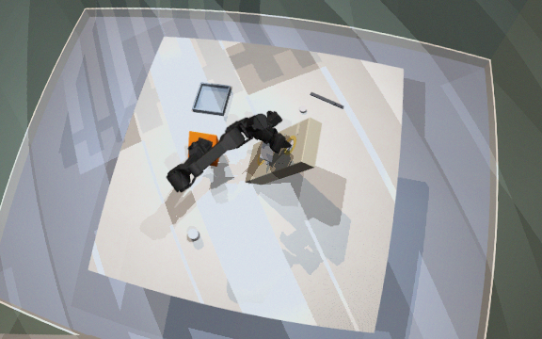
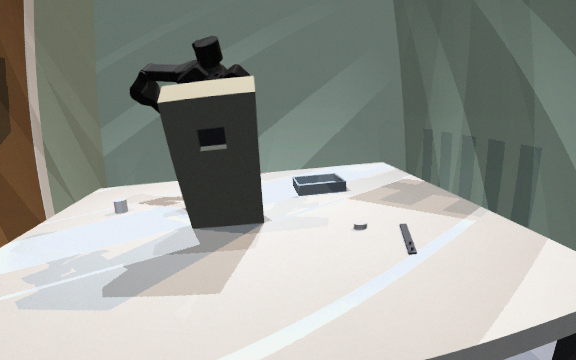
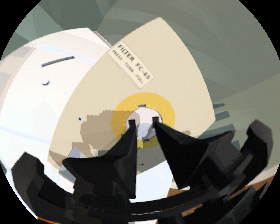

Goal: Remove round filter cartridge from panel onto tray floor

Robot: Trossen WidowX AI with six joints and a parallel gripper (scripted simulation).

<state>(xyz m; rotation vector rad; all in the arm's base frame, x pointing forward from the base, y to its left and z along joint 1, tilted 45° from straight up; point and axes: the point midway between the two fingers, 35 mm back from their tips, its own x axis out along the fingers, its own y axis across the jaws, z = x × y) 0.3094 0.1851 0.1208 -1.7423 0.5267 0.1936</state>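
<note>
My gripper tip is 10 mm short of the round pale filter cartridge and 10 mm above it. From my gripper tip the other things lie so: small grey cylinder: 290 mm behind, 410 mm to the right, 240 mm below; beige service panel: 30 mm behind, 80 mm below; dark-rimmed tray: 460 mm behind, 220 mm to the left, 250 mm below.
</note>
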